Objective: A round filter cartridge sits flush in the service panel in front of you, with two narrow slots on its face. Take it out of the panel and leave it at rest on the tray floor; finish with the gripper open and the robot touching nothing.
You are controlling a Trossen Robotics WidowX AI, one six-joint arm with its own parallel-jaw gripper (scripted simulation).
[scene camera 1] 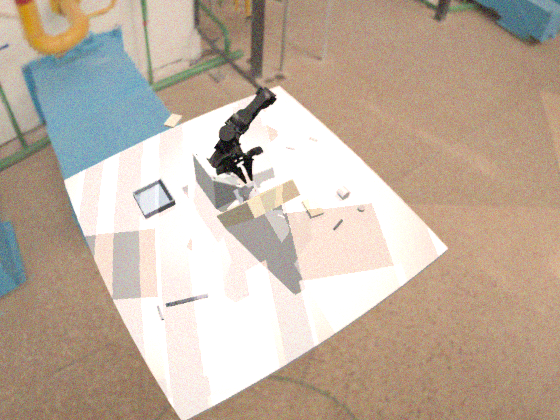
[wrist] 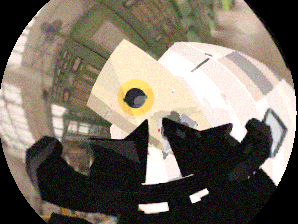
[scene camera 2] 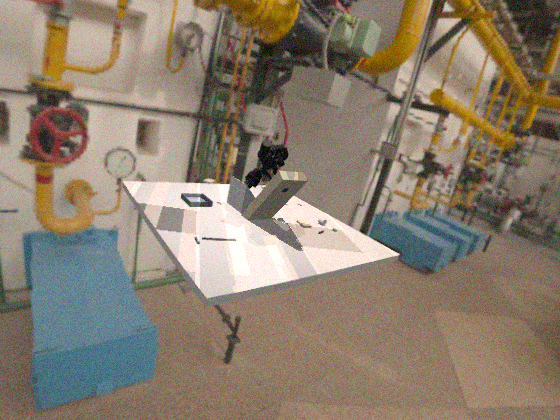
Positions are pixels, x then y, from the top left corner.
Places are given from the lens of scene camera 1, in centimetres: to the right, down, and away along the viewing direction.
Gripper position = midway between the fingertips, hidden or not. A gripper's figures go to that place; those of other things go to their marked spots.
my gripper [scene camera 1: 249,182]: -11, -10, 159
service panel [scene camera 1: 272,198]: -2, -4, 146
